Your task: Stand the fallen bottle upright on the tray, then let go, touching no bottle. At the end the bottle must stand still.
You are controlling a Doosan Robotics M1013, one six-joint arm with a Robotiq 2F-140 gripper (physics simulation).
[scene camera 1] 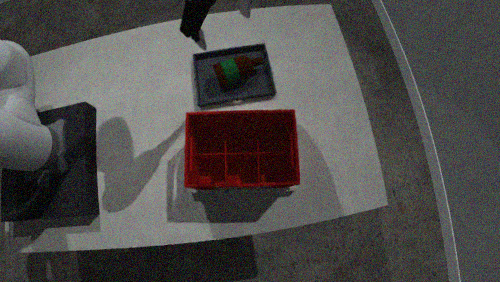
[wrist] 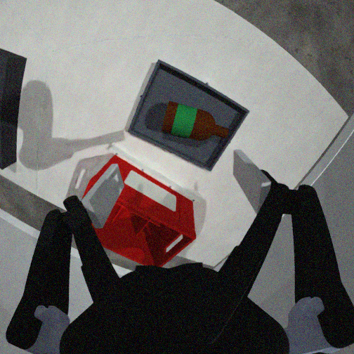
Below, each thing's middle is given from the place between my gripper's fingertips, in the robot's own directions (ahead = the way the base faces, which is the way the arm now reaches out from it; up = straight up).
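Where is my hand now? Measured from the brown bottle (scene camera 1: 240,67), my hand is 20 mm to the right of it and 30 mm short of it, and it is also 240 mm above it.
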